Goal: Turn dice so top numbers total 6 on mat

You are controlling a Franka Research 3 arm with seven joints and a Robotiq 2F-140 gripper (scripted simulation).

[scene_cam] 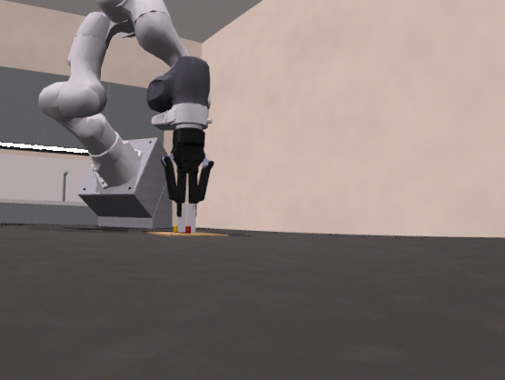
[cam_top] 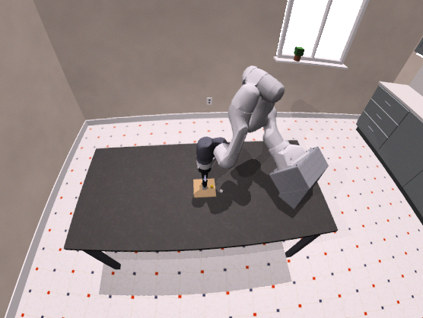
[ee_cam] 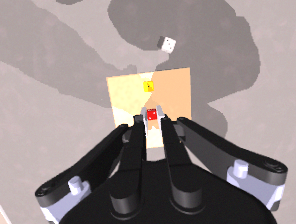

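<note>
My hand is 30 mm above the red die. Also, from my hand: tan mat 40 mm below; yellow die 50 mm behind, 10 mm to the left, 30 mm below; white die 90 mm behind, 70 mm to the left, 30 mm below.
</note>
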